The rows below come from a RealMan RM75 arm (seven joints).
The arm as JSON. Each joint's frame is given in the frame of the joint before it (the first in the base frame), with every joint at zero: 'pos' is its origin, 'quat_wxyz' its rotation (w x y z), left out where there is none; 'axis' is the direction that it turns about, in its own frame. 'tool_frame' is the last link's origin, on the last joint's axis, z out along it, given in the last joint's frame.
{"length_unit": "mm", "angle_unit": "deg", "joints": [
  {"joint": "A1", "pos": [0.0, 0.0, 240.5], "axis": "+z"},
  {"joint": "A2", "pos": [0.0, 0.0, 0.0], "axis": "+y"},
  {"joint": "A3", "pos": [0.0, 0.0, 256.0], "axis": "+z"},
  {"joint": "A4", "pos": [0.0, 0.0, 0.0], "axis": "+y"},
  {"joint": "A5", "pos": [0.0, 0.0, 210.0], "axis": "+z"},
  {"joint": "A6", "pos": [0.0, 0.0, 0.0], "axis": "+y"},
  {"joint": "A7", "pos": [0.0, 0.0, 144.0], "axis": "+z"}
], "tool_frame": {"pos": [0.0, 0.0, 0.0]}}
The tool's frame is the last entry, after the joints.
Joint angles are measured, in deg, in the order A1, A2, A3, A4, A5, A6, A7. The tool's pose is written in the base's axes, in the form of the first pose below.
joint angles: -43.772, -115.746, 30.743, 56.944, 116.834, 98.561, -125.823
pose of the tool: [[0.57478 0.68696 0.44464 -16.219], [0.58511 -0.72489 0.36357 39.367], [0.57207 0.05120 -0.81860 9.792], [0 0 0 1]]
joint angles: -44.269, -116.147, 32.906, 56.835, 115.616, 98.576, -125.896
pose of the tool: [[0.59261 0.66344 0.45679 -15.253], [0.58106 -0.74485 0.32798 39.341], [0.55784 0.07105 -0.82690 9.047], [0 0 0 1]]
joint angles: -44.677, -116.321, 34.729, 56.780, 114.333, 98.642, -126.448
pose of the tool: [[0.60221 0.64658 0.46827 -14.421], [0.58085 -0.75726 0.29862 39.302], [0.54768 0.09216 -0.83159 8.564], [0 0 0 1]]
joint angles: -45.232, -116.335, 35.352, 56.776, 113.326, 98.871, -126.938
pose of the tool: [[0.60500 0.63331 0.48258 -13.730], [0.57714 -0.76635 0.28216 39.344], [0.54852 0.10781 -0.82916 8.490], [0 0 0 1]]
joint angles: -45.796, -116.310, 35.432, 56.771, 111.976, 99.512, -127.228
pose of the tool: [[0.60497 0.61485 0.50594 -13.029], [0.56896 -0.77832 0.26553 39.317], [0.55705 0.12722 -0.82068 8.615], [0 0 0 1]]
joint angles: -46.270, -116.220, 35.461, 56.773, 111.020, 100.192, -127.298
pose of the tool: [[0.60853 0.59740 0.52231 -12.496], [0.56052 -0.78952 0.24996 39.267], [0.56170 0.14065 -0.81530 8.751], [0 0 0 1]]
